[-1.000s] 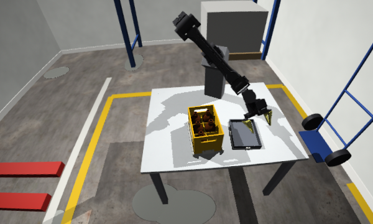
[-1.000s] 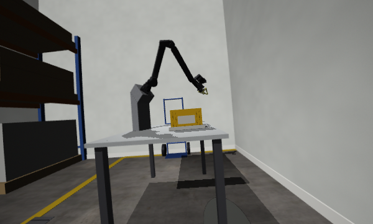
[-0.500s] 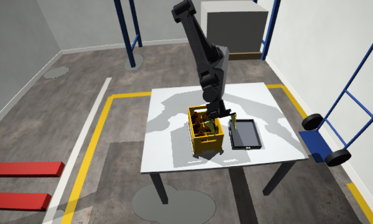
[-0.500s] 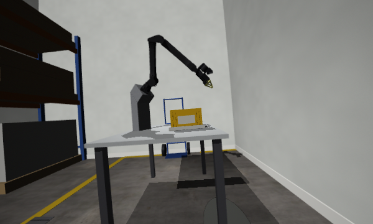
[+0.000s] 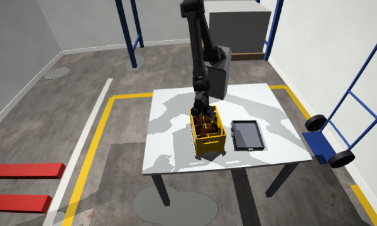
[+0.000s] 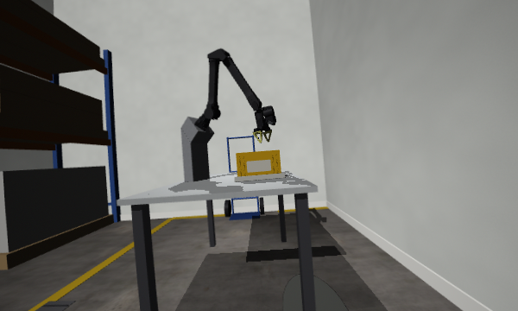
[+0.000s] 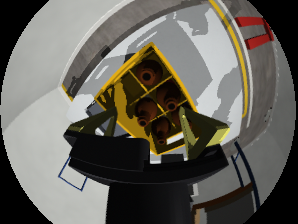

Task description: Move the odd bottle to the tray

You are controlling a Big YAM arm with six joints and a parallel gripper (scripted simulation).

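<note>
Now: hand 160 mm above the crate, 40 mm to the right of it and 40 mm past it. From my hand the other things lie so: dark tray 310 mm to the left, 230 mm below, 80 mm ahead; brown bottle 150 mm below, 120 mm to the left, 110 mm behind.
</note>
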